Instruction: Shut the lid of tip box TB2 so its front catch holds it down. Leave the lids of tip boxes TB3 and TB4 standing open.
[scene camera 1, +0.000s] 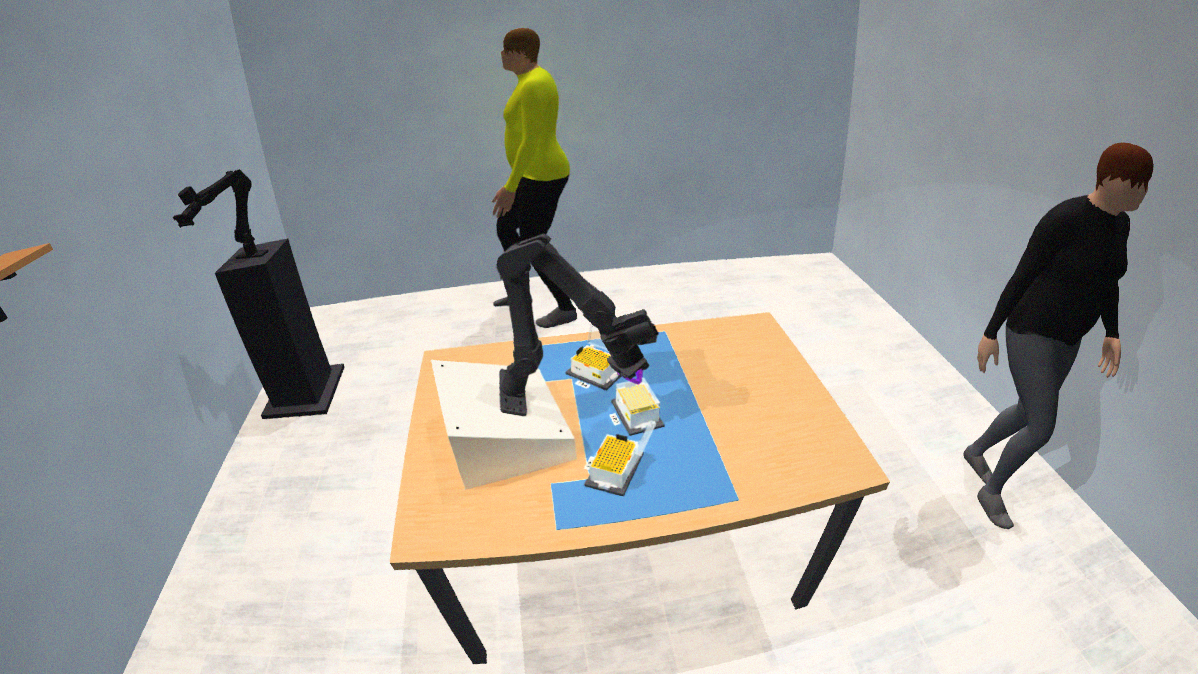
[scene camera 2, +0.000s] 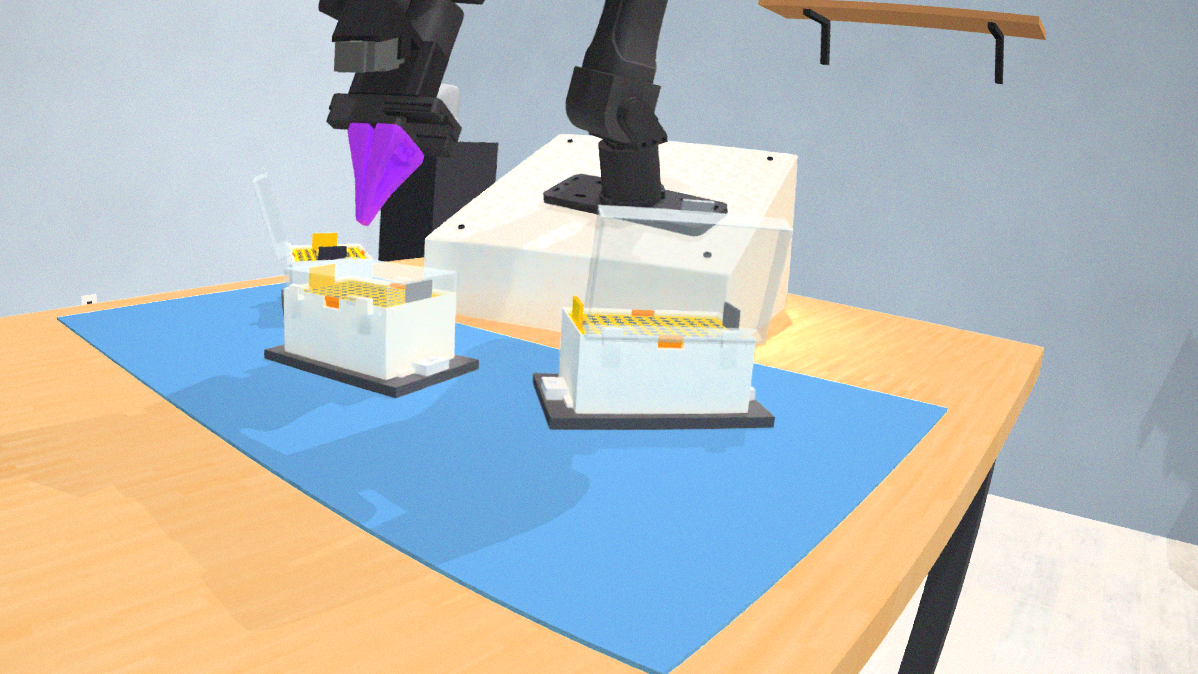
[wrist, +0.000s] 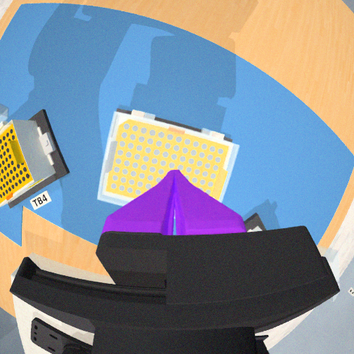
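The middle tip box matches TB2; its label cannot be read. Its clear lid lies down over the yellow tip rack and looks roughly level. Its front catch is hidden, so whether it holds cannot be told. My purple-fingered gripper is shut and empty, its tips above this lid with a gap in scene camera 2. TB4 has its clear lid standing open. The far box, matching TB3, also has its lid upright.
The boxes stand on a blue mat on the wooden table. My arm's base is on a white sloped block. Another arm's black pedestal stands left. Two people are beyond the table.
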